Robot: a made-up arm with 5 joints.
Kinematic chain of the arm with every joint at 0, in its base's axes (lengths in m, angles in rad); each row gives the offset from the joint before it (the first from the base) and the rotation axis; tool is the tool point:
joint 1: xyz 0 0 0.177 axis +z
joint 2: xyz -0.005 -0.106 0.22 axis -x
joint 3: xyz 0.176 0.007 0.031 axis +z
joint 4: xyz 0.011 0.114 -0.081 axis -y
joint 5: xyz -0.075 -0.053 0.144 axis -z
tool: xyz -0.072 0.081 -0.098
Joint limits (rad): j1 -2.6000..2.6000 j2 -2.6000..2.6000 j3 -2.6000..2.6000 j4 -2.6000..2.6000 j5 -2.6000..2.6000
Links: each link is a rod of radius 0.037 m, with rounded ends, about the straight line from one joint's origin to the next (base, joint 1, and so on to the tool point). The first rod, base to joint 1, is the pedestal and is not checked.
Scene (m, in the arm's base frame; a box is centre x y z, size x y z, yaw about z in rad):
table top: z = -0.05
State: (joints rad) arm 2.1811 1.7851 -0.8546 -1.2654 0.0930
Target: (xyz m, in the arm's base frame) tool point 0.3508 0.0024 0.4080
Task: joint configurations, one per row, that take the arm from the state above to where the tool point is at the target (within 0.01 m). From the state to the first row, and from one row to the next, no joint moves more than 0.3 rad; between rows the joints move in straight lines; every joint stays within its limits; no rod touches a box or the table.
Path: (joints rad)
1: 1.8930 1.7602 -0.9232 -1.3140 0.1473
2: 1.6049 1.7352 -0.9917 -1.3626 0.2016
3: 1.3168 1.7103 -1.0603 -1.4112 0.2559
4: 1.0286 1.6853 -1.1289 -1.4598 0.3103
5: 0.7405 1.6604 -1.1975 -1.5083 0.3646
6: 0.4524 1.6354 -1.2660 -1.5569 0.4189
7: 0.1643 1.6105 -1.3346 -1.6055 0.4732

